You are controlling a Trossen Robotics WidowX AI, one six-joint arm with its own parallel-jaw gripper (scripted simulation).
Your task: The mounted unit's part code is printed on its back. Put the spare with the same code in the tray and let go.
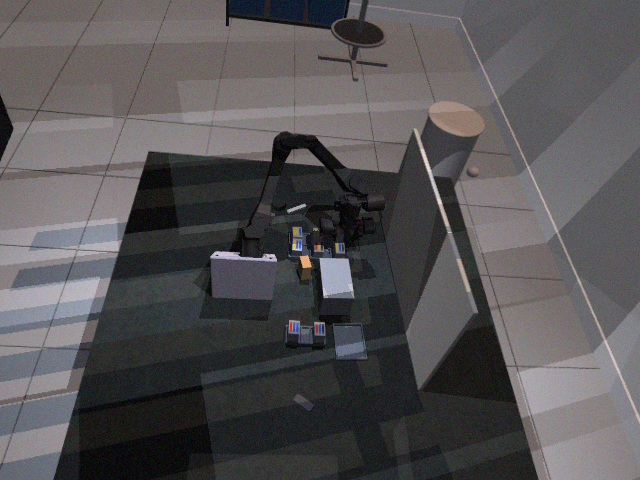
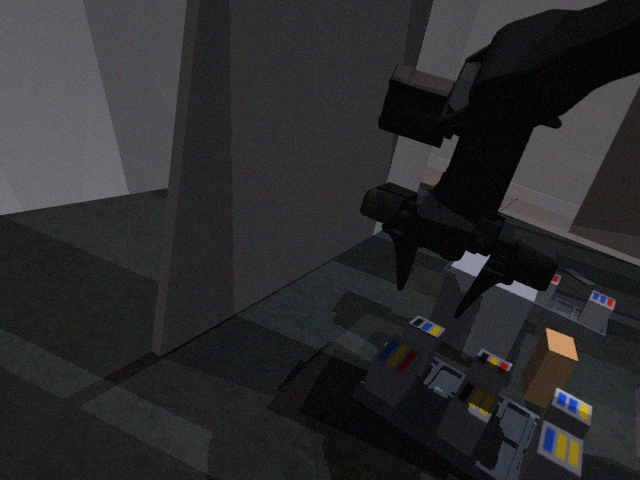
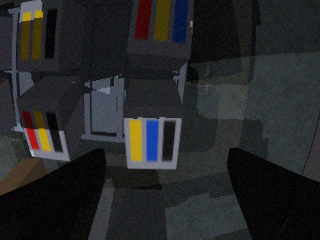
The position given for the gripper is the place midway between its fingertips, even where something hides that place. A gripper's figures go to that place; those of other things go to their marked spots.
The gripper [image 1: 343, 240] is 1.74 m from the lens. A tall leaning panel [image 1: 437, 306] is 1.43 m from the lens.
